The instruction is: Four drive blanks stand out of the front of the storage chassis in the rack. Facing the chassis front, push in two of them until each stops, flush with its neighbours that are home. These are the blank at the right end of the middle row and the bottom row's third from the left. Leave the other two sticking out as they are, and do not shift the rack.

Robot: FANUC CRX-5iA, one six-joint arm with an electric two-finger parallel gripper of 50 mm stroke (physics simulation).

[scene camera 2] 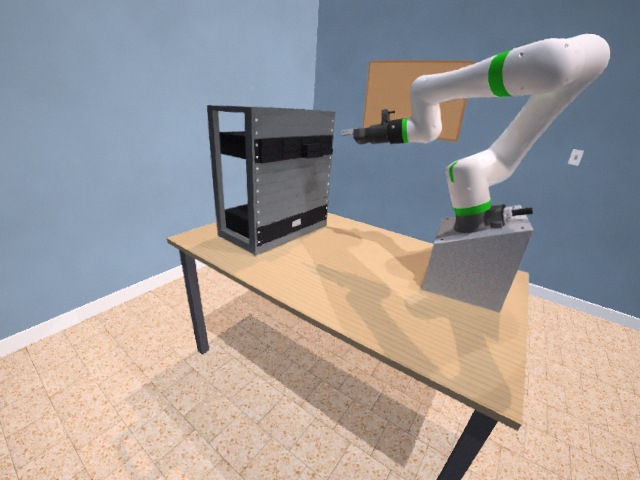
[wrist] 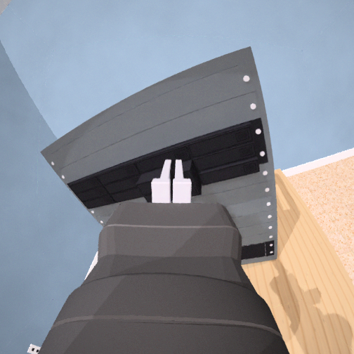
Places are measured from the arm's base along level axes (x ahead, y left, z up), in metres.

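Pixels of known places: gripper, fingertip midpoint: (scene camera 2: 342,133); arm's base at its link origin: (scene camera 2: 475,225).
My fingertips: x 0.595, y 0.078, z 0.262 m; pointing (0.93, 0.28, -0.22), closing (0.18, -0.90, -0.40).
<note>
Ahead of a thing's pixels: the offset from my fingertips to its top centre. "pt": to the spot under its first point. Level surfaces: height alone.
The black storage chassis @(pt dx +0.113, dy +0.301, dz -0.065 m) (scene camera 2: 270,149) (wrist: 114,183) sits in the upper part of the grey rack @(dx +0.275, dy +0.129, dz +0.085 m) (scene camera 2: 251,180) (wrist: 200,87). A dark blank @(dx +0.146, dy +0.070, dz -0.056 m) (scene camera 2: 308,150) plainly stands out of its front in the scene view. In the wrist view, dark blocks stand out left (wrist: 144,180) and right (wrist: 195,179) of the fingers, partly hidden by them. Which rows they belong to, and whether the middle row's right-end blank is flush, I cannot tell. My gripper (scene camera 2: 346,132) (wrist: 173,169) is shut and empty. Its fingertips point at the rack, apart from its front, near chassis height.
The rack stands at the far end of the wooden table @(dz -0.515 m) (scene camera 2: 289,273) (wrist: 295,285). A black unit (scene camera 2: 273,230) (wrist: 254,251) with a white label @(pt dx +0.134, dy +0.124, dz -0.422 m) (scene camera 2: 296,222) is low in the rack. Grey panels (scene camera 2: 292,183) lie between it and the chassis. The arm's grey pedestal (scene camera 2: 475,268) stands at the right.
</note>
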